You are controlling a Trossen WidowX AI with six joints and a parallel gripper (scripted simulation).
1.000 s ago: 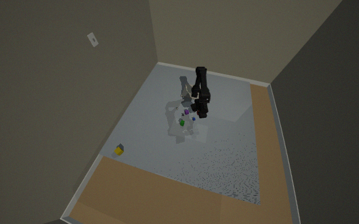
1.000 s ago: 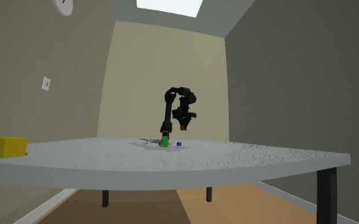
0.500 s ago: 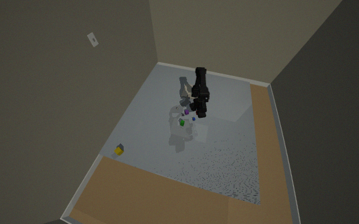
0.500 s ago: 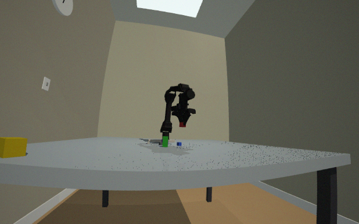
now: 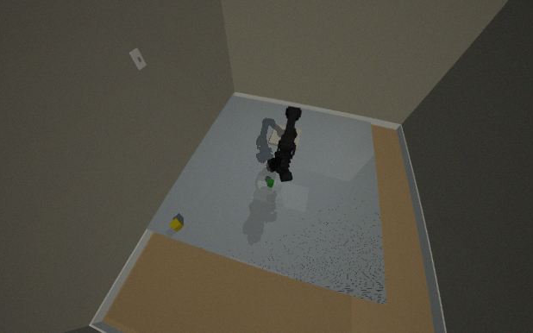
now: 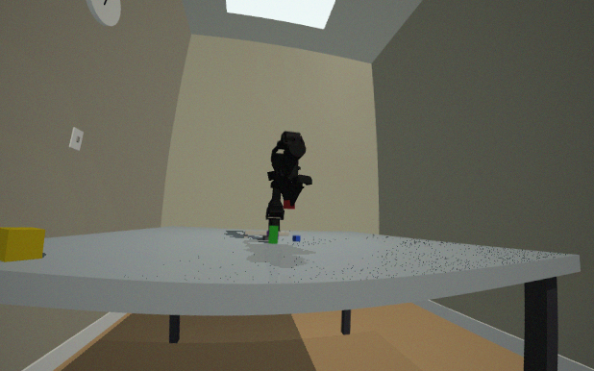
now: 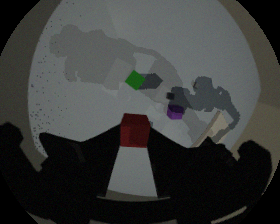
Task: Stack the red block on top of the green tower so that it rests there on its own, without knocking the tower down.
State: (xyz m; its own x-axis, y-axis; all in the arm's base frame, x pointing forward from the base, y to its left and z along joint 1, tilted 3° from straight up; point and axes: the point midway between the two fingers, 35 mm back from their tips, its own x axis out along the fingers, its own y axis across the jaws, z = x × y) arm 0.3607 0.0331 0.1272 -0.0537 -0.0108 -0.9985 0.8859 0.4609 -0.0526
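Now: the small grey piece 7 cm behind my gripper tip, 8 cm to the right of it and 12 cm below it. Also, from my gripper tip: red block: 1 cm above; then small blue block: 6 cm behind, 4 cm to the left, 12 cm below; then purple block: 11 cm behind, 5 cm to the right, 11 cm below.
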